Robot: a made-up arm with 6 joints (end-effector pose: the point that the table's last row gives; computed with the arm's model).
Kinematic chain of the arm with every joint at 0, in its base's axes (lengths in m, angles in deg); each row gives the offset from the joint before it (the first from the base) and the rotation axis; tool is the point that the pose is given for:
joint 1: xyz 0 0 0.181 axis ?
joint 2: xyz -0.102 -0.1 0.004 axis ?
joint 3: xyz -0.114 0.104 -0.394 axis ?
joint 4: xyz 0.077 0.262 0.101 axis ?
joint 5: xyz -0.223 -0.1 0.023 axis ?
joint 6: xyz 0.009 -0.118 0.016 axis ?
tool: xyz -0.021 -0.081 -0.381
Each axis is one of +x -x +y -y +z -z.
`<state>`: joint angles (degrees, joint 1 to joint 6).
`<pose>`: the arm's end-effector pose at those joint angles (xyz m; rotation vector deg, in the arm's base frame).
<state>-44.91 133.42 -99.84 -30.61 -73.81 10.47</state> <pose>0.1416 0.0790 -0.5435 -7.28 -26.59 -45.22</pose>
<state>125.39 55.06 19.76 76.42 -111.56 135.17</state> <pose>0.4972 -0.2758 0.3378 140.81 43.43 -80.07</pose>
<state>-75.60 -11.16 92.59 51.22 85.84 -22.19</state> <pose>0.0303 -0.0048 0.3930 -61.86 31.02 56.34</pose>
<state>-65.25 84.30 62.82 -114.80 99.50 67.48</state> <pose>0.3533 0.4298 -0.5644 9.41 -40.72 58.09</pose>
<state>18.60 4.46 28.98 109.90 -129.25 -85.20</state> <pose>0.3193 0.2953 -0.2868 125.29 -56.10 -99.87</pose>
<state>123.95 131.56 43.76 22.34 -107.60 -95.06</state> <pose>0.4958 0.1121 0.7430 128.66 -62.35 -7.65</pose>
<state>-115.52 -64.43 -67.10 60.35 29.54 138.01</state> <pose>-0.4277 0.6653 0.4598 35.21 -135.99 26.02</pose>
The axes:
joint 1: -x
joint 2: -z
joint 3: +y
joint 4: -z
joint 5: -x
joint 6: +z

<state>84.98 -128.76 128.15 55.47 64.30 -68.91</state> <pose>-0.5222 -0.0640 0.2896 67.27 43.76 -91.09</pose>
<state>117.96 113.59 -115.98 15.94 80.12 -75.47</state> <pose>-0.0648 -0.6930 0.5270 -41.10 78.80 -24.56</pose>
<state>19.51 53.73 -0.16 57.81 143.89 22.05</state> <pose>0.1028 0.4190 0.1883 -66.79 135.29 -59.84</pose>
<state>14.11 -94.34 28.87 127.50 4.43 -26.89</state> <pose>-0.8501 -0.5151 -0.2939 -42.26 -24.30 -57.29</pose>
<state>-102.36 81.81 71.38 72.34 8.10 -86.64</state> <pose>0.4059 0.1341 0.6029 -94.63 141.74 -7.11</pose>
